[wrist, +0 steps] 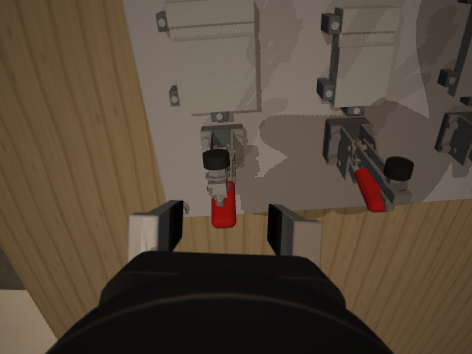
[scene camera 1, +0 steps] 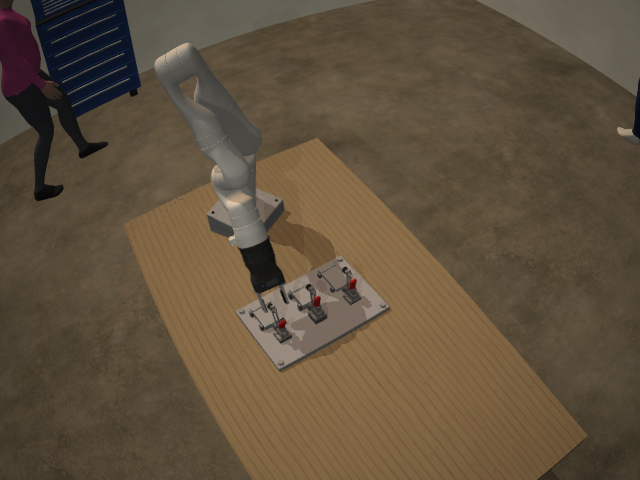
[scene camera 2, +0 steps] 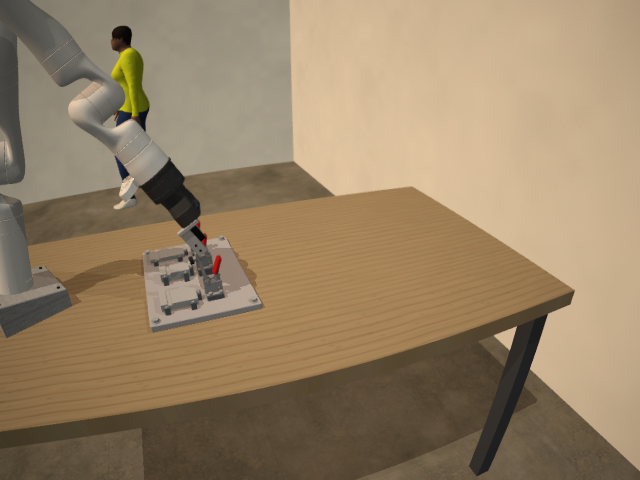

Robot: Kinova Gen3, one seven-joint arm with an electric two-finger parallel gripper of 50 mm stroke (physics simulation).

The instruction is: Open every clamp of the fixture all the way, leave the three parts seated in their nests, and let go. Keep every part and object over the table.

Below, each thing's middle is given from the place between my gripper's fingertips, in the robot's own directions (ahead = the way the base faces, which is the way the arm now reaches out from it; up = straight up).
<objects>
I see my gripper 11 cm to the right of the clamp handle (wrist: 370,190) and 6 cm above it. The rest, counted from my hand: clamp bar (wrist: 397,170) 1 cm behind, 10 cm to the left, 4 cm below; then metal part (wrist: 361,55) 8 cm behind, 10 cm to the left, 10 cm below.
</objects>
